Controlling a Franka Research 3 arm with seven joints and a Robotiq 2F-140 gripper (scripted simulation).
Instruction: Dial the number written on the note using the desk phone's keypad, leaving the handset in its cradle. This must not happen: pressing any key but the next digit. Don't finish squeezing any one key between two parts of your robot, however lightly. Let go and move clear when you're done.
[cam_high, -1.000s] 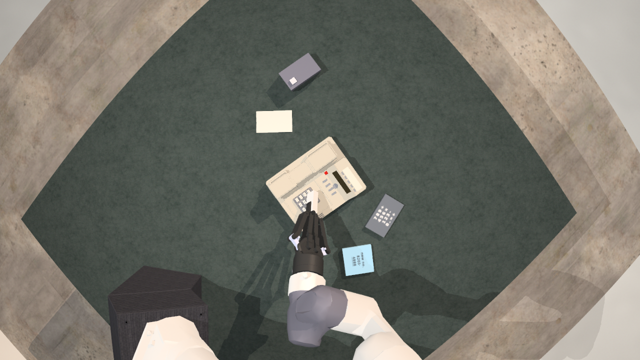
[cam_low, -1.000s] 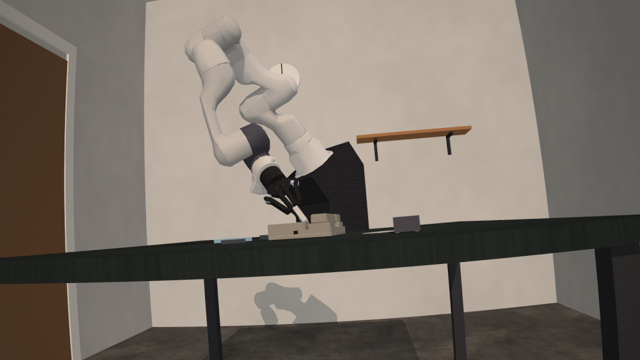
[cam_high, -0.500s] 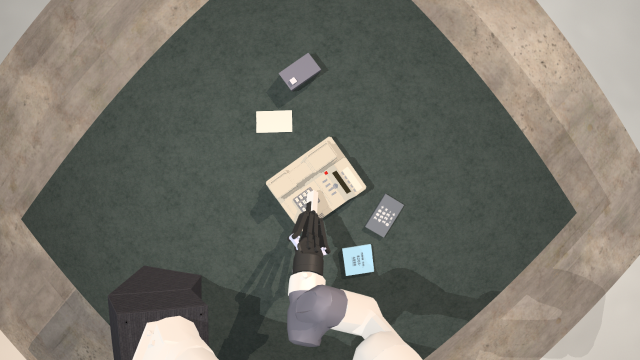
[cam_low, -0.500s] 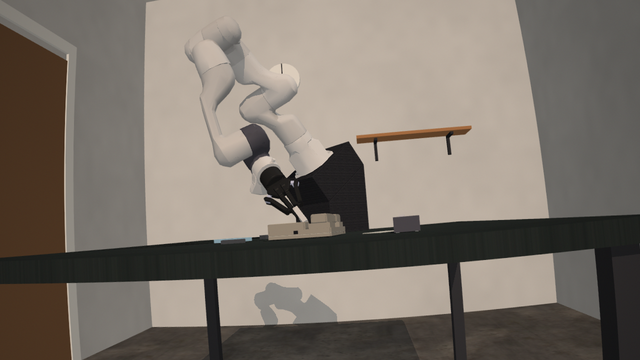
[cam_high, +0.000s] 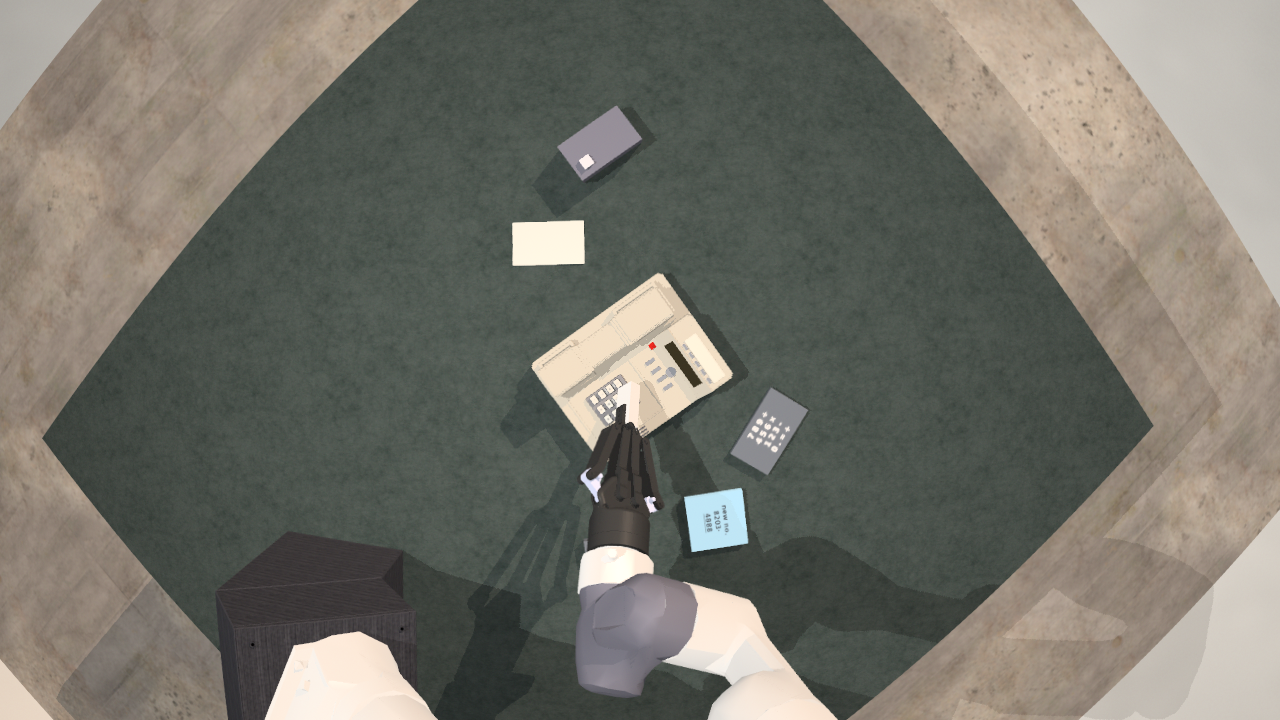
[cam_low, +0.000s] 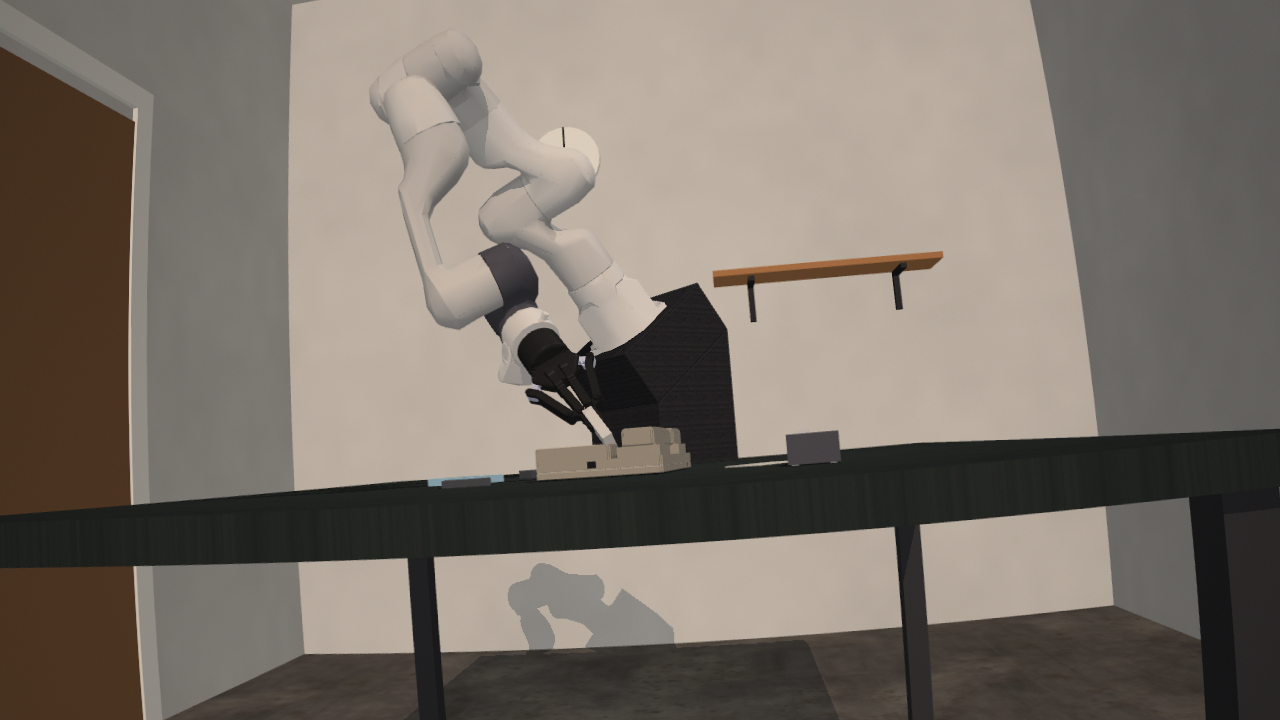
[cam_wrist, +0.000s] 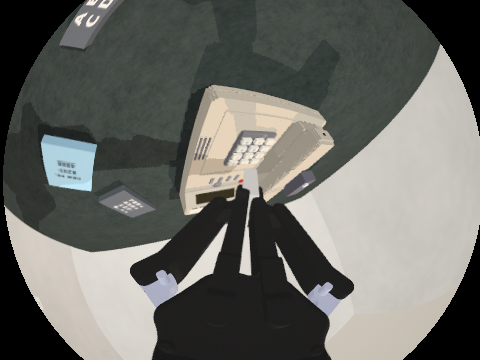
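Right now my hand is 50 mm short of the handset, 70 mm to the right of it and 20 mm above it. The rest, counted from my hand: light blue note (70 mm behind, 210 mm to the right, 70 mm below); then blank cream card (120 mm ahead, 220 mm to the left, 70 mm below); then dark grey keypad card (80 mm ahead, 190 mm to the right, 70 mm below).
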